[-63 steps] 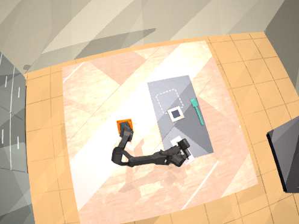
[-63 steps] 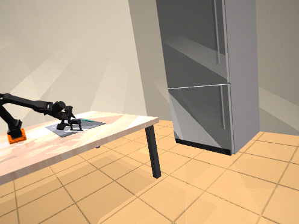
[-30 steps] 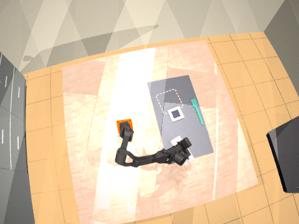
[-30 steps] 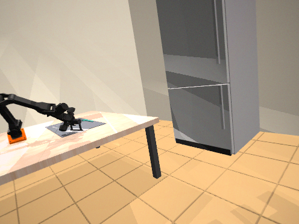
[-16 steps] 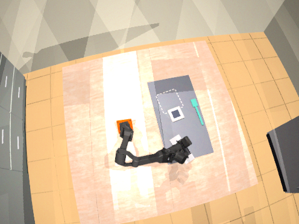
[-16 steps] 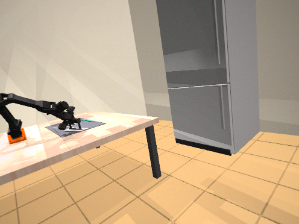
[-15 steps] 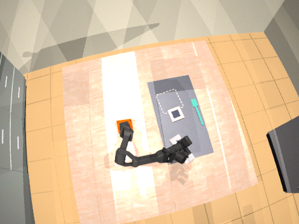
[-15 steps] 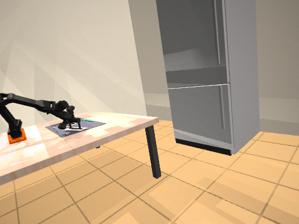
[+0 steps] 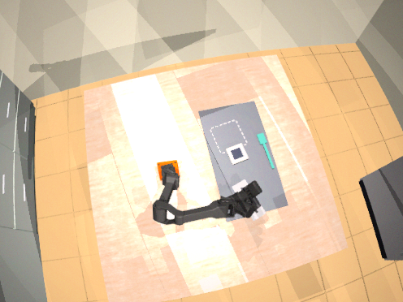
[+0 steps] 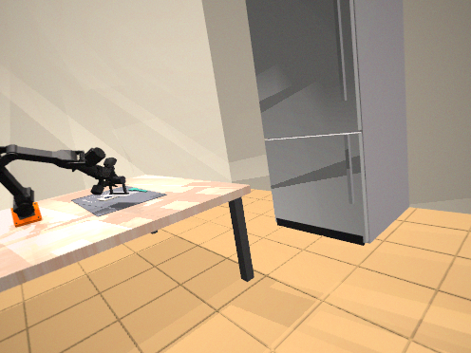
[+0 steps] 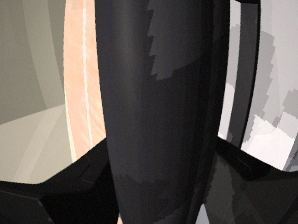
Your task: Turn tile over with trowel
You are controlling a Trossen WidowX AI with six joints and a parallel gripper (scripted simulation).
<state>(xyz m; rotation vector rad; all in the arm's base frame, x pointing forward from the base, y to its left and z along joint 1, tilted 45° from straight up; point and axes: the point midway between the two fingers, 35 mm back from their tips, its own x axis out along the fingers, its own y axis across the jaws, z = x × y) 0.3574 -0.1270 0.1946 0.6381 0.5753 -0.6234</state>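
My gripper tip is now 220 mm to the right of the grey mat, 120 mm above it and 20 mm short of it. Also, from my gripper tip: white tile 240 mm to the left, 100 mm below; then teal trowel 240 mm to the left, 160 mm ahead, 100 mm below.
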